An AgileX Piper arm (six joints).
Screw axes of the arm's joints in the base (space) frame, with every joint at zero. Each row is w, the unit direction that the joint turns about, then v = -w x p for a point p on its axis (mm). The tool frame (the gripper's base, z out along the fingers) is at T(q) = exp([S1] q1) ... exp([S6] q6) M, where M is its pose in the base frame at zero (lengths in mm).
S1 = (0, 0, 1, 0, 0, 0)
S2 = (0, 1, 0, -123, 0, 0)
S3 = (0, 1, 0, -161.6, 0, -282.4)
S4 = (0.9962, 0, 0.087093, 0, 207.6, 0)
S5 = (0, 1, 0, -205.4, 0, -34.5)
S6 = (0.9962, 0, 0.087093, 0, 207.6, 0)
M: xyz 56.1 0 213.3 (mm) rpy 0 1.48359 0 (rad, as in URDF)
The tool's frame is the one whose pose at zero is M.
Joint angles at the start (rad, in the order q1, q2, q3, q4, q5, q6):
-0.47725 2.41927 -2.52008 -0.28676 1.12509 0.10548
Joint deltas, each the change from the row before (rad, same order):
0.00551 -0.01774 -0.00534 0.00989 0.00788 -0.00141
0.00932 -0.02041 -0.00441 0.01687 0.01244 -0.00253
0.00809 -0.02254 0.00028 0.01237 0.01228 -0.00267
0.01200 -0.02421 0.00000 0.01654 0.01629 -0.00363
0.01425 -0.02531 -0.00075 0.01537 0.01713 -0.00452
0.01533 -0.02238 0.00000 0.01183 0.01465 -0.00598
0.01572 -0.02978 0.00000 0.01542 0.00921 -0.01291
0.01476 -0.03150 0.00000 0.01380 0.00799 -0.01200
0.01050 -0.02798 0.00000 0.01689 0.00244 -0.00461
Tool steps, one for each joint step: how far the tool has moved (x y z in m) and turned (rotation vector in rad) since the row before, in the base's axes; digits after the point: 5 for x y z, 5 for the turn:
-0.00126 0.00472 0.01036 0.00134 -0.01773 0.00640
-0.00096 0.00735 0.01103 0.00848 -0.01796 0.01177
-0.00202 0.00669 0.01077 0.00565 -0.01367 0.01015
-0.00177 0.00908 0.01130 0.00998 -0.01323 0.01544
-0.00197 0.01020 0.01191 0.00822 -0.01312 0.01850
-0.00154 0.01013 0.01027 0.00487 -0.00972 0.02064
-0.00296 0.01113 0.01407 -0.00098 -0.01959 0.02886
-0.00414 0.01073 0.01478 -0.00317 -0.02206 0.02727
-0.00423 0.00865 0.01315 0.00252 -0.02773 0.02011

